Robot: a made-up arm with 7 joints. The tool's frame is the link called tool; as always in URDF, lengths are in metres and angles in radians.
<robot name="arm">
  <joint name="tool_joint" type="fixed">
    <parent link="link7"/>
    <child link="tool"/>
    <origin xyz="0.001 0.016 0.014" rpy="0 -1.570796 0"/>
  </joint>
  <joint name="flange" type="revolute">
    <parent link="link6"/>
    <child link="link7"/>
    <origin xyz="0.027 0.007 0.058"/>
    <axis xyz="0 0 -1"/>
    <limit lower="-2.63" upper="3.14"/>
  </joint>
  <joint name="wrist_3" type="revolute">
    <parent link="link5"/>
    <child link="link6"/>
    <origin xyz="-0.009 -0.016 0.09"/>
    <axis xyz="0 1 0"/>
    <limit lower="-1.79" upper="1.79"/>
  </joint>
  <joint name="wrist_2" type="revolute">
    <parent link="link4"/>
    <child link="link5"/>
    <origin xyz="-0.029 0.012 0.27"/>
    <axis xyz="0 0 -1"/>
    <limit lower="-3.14" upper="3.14"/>
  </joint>
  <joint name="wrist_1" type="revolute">
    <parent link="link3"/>
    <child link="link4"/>
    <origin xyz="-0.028 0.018 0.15"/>
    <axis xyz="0 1 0"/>
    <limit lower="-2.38" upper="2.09"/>
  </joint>
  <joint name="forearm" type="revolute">
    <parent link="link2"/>
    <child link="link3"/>
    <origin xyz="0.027 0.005 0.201"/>
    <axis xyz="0 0 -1"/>
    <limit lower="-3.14" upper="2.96"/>
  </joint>
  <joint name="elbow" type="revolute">
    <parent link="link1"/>
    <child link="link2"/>
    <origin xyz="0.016 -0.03 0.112"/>
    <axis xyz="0 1 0"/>
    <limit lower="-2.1" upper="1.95"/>
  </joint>
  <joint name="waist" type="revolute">
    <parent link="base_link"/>
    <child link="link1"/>
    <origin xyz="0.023 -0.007 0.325"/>
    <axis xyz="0 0 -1"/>
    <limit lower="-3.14" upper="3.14"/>
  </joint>
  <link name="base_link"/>
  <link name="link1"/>
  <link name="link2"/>
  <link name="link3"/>
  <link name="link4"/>
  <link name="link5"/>
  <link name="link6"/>
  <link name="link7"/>
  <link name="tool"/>
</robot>
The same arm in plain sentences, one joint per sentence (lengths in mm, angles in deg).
The arm has seven revolute joints in a row. What follows holds with every joint at zero, and every direction is one of the base frame's.
Joint 1 lies 23.0 mm along +x and 7.0 mm along -y and 325.0 mm along +z from the base frame's origin and turns about -z, from -179.91 to 179.91 deg.
Joint 2 lies 16.0 mm along +x and 30.0 mm along -y and 112.0 mm along +z from joint 1 and turns about +y, from -120.32 to 111.73 deg.
Joint 3 lies 27.0 mm along +x and 5.0 mm along +y and 201.0 mm along +z from joint 2 and turns about -z, from -179.91 to 169.60 deg.
Joint 4 lies 28.0 mm along -x and 18.0 mm along +y and 150.0 mm along +z from joint 3 and turns about +y, from -136.36 to 119.75 deg.
Joint 5 lies 29.0 mm along -x and 12.0 mm along +y and 270.0 mm along +z from joint 4 and turns about -z, from -179.91 to 179.91 deg.
Joint 6 lies 9.0 mm along -x and 16.0 mm along -y and 90.0 mm along +z from joint 5 and turns about +y, from -102.56 to 102.56 deg.
Joint 7 lies 27.0 mm along +x and 7.0 mm along +y and 58.0 mm along +z from joint 6 and turns about -z, from -150.69 to 179.91 deg.
The tool frame, which is the frame that the pose is given for, lies 1.0 mm along +x and 16.0 mm along +y and 14.0 mm along +z from joint 7; its axes are the base frame's turned by roll 0.00, pitch -90.00 and yaw 0.00 deg (as in URDF: about the fixed x, then y, then z).

